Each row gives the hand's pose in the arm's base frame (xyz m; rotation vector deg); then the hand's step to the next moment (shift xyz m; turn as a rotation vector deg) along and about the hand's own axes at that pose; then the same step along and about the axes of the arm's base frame.
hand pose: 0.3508 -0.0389 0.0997 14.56 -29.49 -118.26
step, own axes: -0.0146 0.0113 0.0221 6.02 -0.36 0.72
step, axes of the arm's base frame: 0.0079 0.0130 0.0244 -3.67 -4.79 0.63
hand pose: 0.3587 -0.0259 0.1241 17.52 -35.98 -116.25
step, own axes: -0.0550 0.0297 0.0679 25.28 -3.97 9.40
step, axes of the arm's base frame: 0.0190 0.0558 0.0710 -20.11 -17.16 6.64
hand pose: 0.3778 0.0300 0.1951 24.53 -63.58 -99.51
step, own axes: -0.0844 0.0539 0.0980 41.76 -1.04 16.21
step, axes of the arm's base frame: -0.0020 0.1159 0.0787 -30.69 -28.52 15.91
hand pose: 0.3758 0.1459 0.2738 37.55 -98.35 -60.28
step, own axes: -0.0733 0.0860 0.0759 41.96 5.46 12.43
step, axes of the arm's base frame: -0.0392 0.1267 0.0308 -26.98 -26.88 22.25
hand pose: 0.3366 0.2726 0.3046 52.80 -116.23 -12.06
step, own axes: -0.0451 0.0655 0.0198 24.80 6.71 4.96
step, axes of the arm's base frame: -0.0345 0.0735 -0.0110 -15.94 -12.96 16.20
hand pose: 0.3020 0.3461 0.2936 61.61 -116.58 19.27
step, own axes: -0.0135 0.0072 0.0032 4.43 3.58 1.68
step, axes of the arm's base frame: -0.0030 0.0104 -0.0113 -5.14 -1.31 2.67
